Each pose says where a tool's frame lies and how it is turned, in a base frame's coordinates. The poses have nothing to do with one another.
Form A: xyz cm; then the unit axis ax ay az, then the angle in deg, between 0 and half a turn.
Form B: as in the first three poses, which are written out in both.
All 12 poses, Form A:
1: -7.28 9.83 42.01 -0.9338 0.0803 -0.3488 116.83
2: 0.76 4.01 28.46 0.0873 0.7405 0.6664 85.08
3: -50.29 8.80 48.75 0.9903 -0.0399 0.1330 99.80
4: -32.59 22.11 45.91 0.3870 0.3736 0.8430 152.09
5: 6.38 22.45 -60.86 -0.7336 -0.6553 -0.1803 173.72
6: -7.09 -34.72 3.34 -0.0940 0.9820 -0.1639 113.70
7: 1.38 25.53 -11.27 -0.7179 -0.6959 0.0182 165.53
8: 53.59 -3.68 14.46 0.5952 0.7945 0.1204 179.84
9: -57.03 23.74 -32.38 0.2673 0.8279 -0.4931 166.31
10: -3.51 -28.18 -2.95 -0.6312 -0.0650 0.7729 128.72
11: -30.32 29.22 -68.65 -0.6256 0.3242 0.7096 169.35
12: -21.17 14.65 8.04 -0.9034 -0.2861 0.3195 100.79
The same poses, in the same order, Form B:
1: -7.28 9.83 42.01; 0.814 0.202 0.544; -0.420 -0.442 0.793; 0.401 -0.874 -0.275
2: 0.76 4.01 28.46; 0.093 -0.605 0.791; 0.723 0.587 0.364; -0.685 0.538 0.492
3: -50.29 8.80 48.75; 0.977 -0.177 0.115; 0.085 -0.168 -0.982; 0.193 0.970 -0.150
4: -32.59 22.11 45.91; -0.602 -0.122 0.789; 0.667 -0.621 0.412; 0.440 0.774 0.455
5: 6.38 22.45 -60.86; 0.079 0.978 0.192; 0.939 -0.138 0.316; 0.335 0.155 -0.929
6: -7.09 -34.72 3.34; -0.390 0.021 0.921; -0.279 0.950 -0.140; -0.878 -0.312 -0.364
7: 1.38 25.53 -11.27; 0.046 0.979 -0.200; 0.988 -0.015 0.154; 0.148 -0.204 -0.968
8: 53.59 -3.68 14.46; -0.291 0.945 0.146; 0.946 0.262 0.190; 0.141 0.193 -0.971
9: -57.03 23.74 -32.38; -0.831 0.553 -0.064; 0.320 0.380 -0.868; -0.456 -0.742 -0.492
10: -3.51 -28.18 -2.95; 0.022 -0.536 -0.844; 0.670 -0.619 0.411; -0.742 -0.574 0.346
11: -30.32 29.22 -68.65; -0.207 -0.533 -0.820; -0.271 -0.774 0.572; -0.940 0.341 0.016
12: -21.17 14.65 8.04; 0.782 -0.007 -0.624; 0.621 -0.090 0.779; -0.062 -0.996 -0.066
